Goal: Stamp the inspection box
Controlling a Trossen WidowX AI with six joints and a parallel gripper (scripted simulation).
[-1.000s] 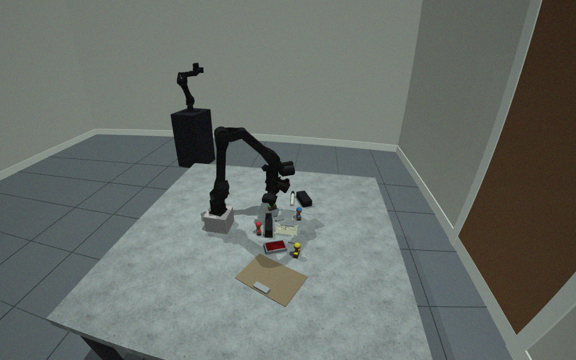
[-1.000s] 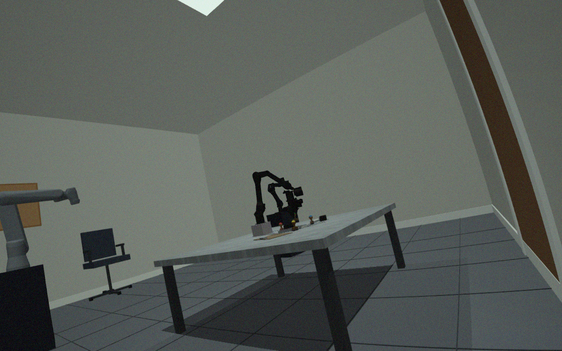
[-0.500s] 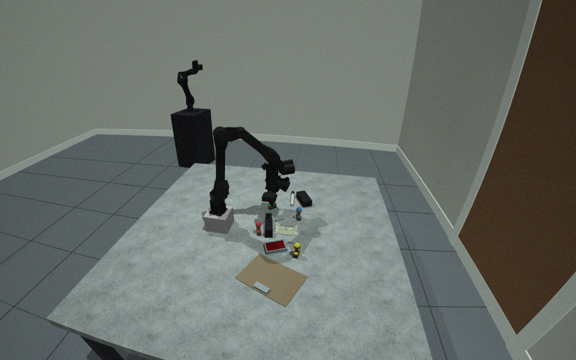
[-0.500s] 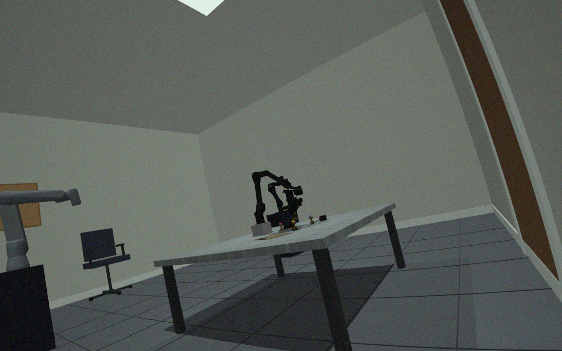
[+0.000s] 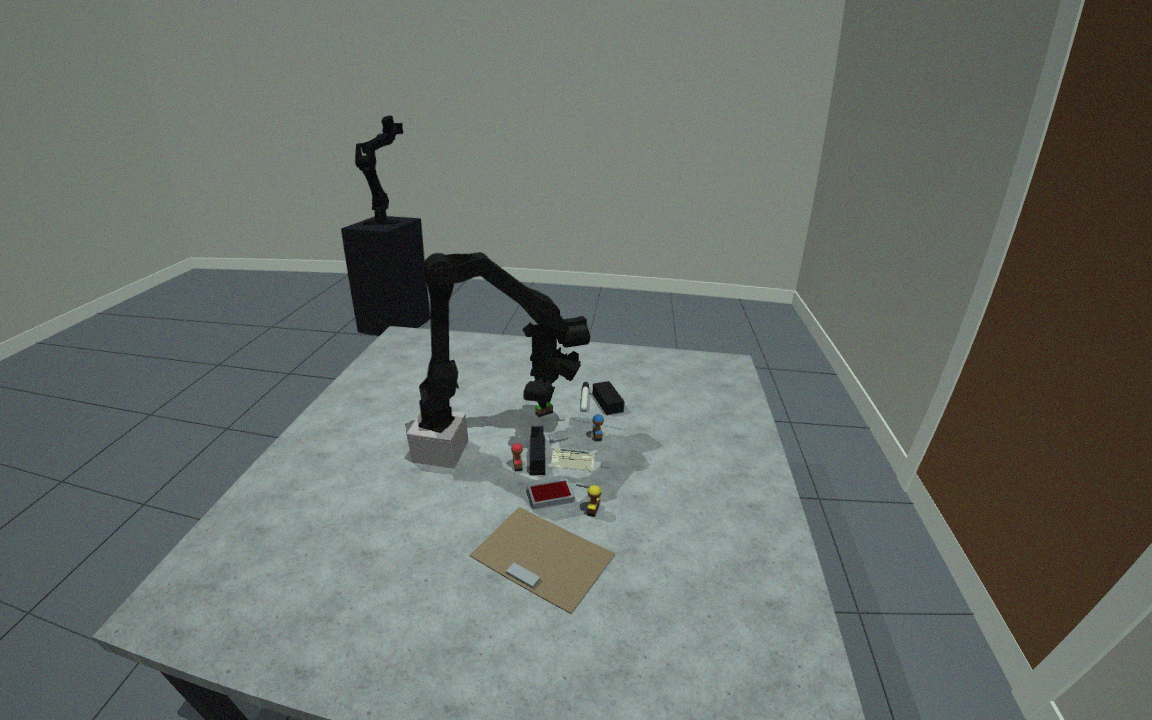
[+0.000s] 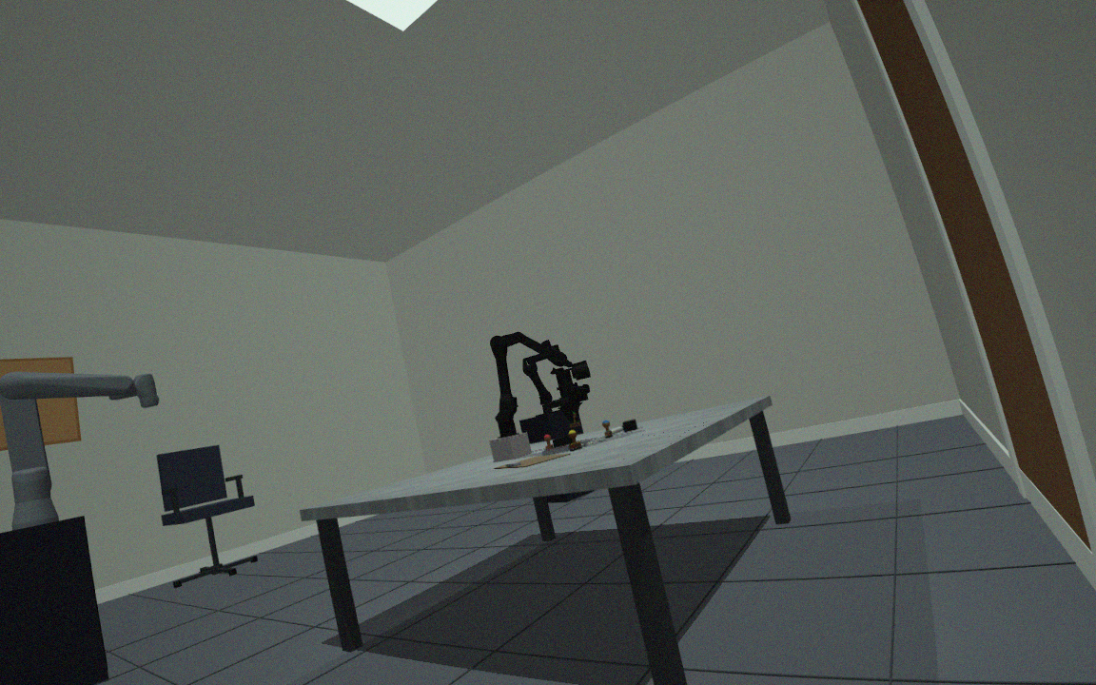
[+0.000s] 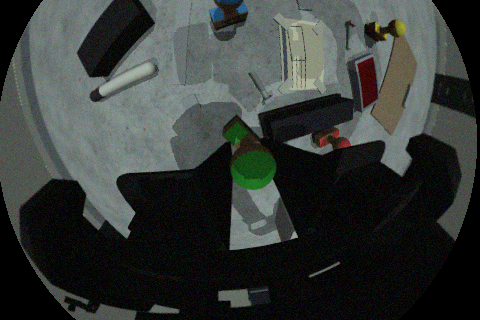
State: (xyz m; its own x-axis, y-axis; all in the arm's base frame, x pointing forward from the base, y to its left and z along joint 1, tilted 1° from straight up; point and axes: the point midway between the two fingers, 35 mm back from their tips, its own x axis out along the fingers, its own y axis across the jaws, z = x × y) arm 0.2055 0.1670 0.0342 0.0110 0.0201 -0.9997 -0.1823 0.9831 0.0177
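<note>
The dark red ink pad lies 10 cm ahead of my gripper tip, 22 cm to the right of it and 8 cm below it. Round my gripper tip: card 10 cm ahead, 8 cm to the right, 8 cm below; blue-knobbed stamp 13 cm ahead, 3 cm to the left, 6 cm below; green-knobbed stamp right at my gripper tip.
</note>
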